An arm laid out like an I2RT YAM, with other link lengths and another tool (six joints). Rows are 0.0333 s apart.
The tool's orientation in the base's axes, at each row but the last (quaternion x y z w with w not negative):
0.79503, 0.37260, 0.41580, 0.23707
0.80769, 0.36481, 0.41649, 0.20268
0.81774, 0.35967, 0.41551, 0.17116
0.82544, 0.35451, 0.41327, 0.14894
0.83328, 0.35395, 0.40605, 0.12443
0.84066, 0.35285, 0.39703, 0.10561
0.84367, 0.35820, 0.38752, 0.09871
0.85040, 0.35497, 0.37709, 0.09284
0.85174, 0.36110, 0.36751, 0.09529
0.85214, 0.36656, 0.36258, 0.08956
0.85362, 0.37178, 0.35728, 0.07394
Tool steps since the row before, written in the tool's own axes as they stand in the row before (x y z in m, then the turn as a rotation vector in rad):
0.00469, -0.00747, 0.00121, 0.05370, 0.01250, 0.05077
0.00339, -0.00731, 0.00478, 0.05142, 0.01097, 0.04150
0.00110, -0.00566, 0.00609, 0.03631, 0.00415, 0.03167
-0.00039, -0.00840, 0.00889, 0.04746, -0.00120, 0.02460
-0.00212, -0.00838, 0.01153, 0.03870, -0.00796, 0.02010
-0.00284, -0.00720, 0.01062, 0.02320, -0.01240, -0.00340
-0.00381, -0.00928, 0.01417, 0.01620, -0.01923, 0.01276
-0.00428, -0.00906, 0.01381, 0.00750, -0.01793, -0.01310
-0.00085, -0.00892, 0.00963, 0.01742, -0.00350, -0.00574
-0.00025, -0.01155, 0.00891, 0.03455, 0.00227, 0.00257
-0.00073, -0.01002, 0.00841, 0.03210, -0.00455, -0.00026
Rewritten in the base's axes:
-0.00017, 0.00818, -0.00351, 0.06770, 0.03137, 0.00709
0.00216, 0.00722, -0.00556, 0.05856, 0.03086, 0.01022
0.00280, 0.00478, -0.00629, 0.04165, 0.02429, 0.00373
0.00296, 0.00606, -0.01021, 0.03815, 0.03562, 0.01162
0.00383, 0.00548, -0.01277, 0.02772, 0.03407, 0.00599
0.00298, 0.00441, -0.01201, 0.00127, 0.02440, 0.01033
0.00368, 0.00570, -0.01598, 0.00627, 0.02637, -0.00777
0.00295, 0.00525, -0.01596, -0.01536, 0.01672, 0.00583
0.00143, 0.00684, -0.01114, 0.00228, 0.01387, 0.01230
-0.00049, 0.00910, -0.01140, 0.01921, 0.02250, 0.01818
-0.00058, 0.00781, -0.01050, 0.01221, 0.02528, 0.01622

